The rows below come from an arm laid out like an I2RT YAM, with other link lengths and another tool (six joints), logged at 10 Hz.
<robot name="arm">
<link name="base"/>
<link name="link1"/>
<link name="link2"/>
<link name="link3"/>
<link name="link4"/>
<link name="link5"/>
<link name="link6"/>
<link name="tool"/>
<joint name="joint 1" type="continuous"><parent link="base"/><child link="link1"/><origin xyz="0.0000 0.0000 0.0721"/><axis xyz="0 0 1"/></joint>
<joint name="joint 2" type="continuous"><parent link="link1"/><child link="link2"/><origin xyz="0.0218 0.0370 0.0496" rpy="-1.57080 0.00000 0.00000"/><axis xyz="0 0 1"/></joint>
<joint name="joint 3" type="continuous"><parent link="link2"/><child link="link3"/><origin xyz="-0.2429 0.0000 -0.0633" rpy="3.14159 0.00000 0.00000"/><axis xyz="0 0 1"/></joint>
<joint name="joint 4" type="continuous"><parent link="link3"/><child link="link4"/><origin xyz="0.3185 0.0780 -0.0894"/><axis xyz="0 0 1"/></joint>
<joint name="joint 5" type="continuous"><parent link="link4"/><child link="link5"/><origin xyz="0.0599 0.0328 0.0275" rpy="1.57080 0.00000 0.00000"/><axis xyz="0 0 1"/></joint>
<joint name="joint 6" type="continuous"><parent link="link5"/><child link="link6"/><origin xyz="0.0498 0.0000 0.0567" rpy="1.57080 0.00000 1.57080"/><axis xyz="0 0 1"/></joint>
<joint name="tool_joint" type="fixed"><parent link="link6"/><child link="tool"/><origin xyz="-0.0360 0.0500 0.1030" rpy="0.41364 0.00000 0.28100"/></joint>
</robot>
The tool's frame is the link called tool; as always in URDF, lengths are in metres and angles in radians. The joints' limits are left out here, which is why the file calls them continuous.
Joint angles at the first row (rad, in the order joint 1, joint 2, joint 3, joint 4, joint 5, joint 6):
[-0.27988 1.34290 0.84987 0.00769 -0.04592 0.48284]
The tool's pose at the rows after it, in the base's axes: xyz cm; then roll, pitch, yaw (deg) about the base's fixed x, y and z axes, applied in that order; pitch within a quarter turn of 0, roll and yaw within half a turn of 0:
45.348 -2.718 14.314 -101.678 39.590 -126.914
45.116 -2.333 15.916 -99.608 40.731 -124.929
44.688 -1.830 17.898 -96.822 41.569 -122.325
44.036 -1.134 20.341 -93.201 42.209 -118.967
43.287 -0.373 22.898 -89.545 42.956 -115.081
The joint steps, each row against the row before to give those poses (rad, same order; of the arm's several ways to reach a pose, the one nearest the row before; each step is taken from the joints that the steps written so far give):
[0.00064 -0.03193 -0.00588 -0.00391 -0.00770 0.00188]
[0.00266 -0.04123 -0.00155 -0.00665 -0.01184 0.00461]
[0.00569 -0.05342 -0.00055 -0.01357 -0.00816 -0.00068]
[0.00999 -0.06582 0.00194 -0.01974 -0.00536 -0.00393]
[0.00689 -0.06178 0.00883 -0.02220 -0.01771 -0.00296]

